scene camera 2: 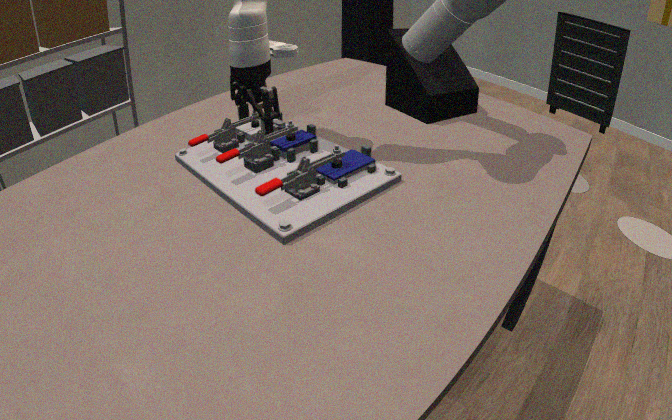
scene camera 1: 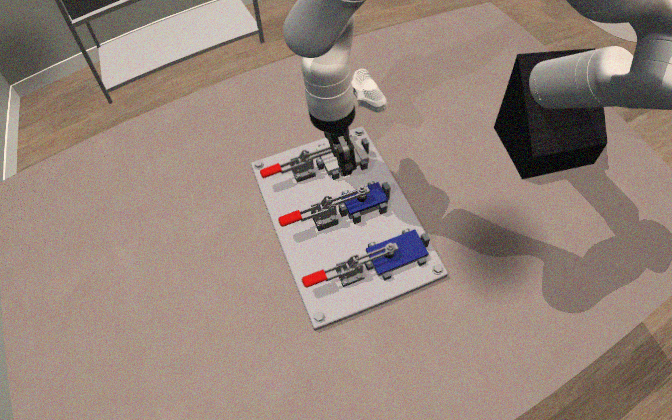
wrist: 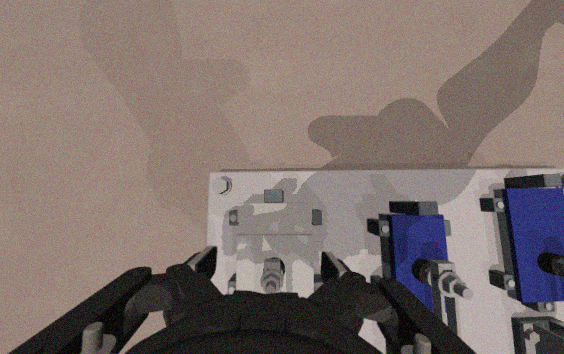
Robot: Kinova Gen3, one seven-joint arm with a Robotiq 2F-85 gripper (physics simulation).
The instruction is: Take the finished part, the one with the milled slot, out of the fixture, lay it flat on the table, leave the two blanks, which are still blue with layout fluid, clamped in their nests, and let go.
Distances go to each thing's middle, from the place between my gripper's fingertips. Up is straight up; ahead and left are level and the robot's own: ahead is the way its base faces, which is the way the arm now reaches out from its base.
My hand is 10 mm past the finished part (wrist: 283, 230). The rest, counted from my hand: fixture plate (scene camera 1: 307, 250): 40 mm ahead, 120 mm to the left, 20 mm below; then clamp arm (wrist: 271, 281): 30 mm ahead, 10 mm to the left, 20 mm above.
